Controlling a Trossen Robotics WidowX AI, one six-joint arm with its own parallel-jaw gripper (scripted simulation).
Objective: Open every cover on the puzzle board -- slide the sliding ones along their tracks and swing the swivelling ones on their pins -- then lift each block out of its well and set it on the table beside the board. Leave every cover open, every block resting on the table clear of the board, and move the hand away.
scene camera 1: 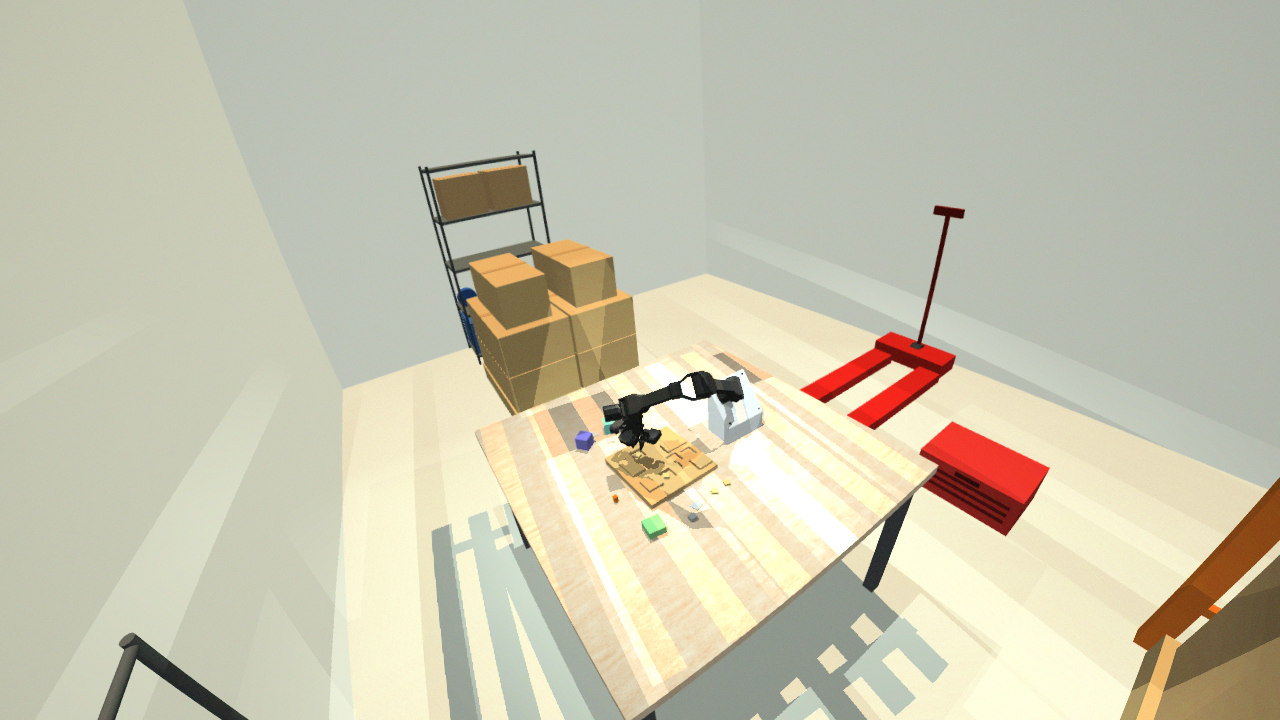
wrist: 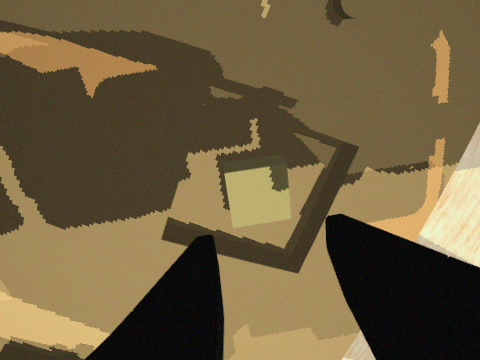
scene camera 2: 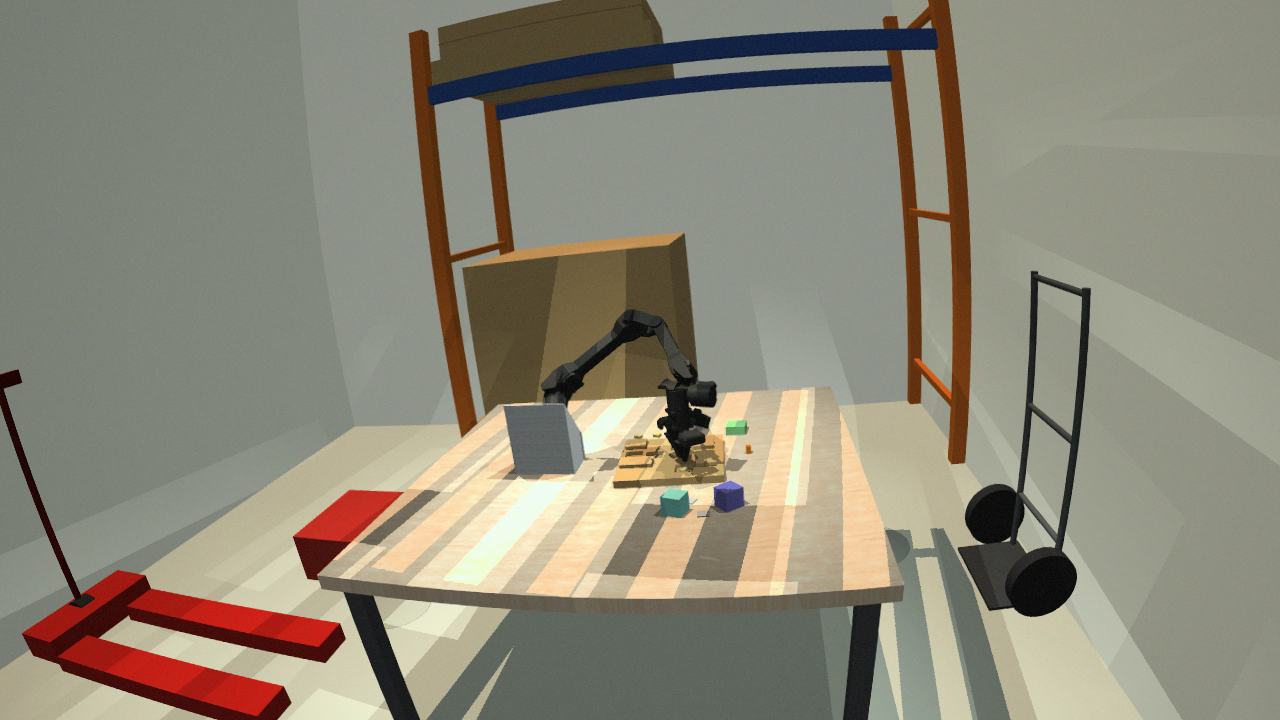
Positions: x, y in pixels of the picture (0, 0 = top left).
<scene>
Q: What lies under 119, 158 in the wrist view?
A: A wooden puzzle board.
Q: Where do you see a purple cube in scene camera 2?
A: At 729, 496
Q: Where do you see a wooden puzzle board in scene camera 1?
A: At 682, 473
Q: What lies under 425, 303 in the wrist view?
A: My gripper.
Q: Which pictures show my gripper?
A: Scene camera 1, the wrist view and scene camera 2: all of them.
</scene>
